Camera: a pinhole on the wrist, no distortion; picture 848 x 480 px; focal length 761.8 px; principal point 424.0 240.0 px. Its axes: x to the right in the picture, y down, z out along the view. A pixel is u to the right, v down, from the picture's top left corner.
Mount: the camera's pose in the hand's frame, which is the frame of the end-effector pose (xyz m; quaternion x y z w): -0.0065 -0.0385 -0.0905 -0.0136 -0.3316 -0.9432 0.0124
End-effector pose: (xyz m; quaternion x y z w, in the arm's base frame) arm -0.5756 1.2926 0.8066 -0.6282 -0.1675 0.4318 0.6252
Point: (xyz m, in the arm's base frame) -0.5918 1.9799 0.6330
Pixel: outside the picture
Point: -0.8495 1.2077 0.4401
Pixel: outside the picture
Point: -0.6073 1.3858 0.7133
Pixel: 100.1 272.7
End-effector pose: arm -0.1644 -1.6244 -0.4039 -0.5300 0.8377 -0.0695 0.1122
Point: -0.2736 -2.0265 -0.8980
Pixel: outside the picture
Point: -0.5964 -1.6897 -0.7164
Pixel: outside the picture
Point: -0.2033 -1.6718 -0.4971
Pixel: 122.8 455.9
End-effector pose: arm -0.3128 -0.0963 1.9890 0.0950 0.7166 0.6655 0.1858
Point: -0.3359 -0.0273 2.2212
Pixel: outside the picture
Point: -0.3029 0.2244 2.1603
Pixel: 276.1 335.6
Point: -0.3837 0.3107 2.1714
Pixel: 135.3 341.2
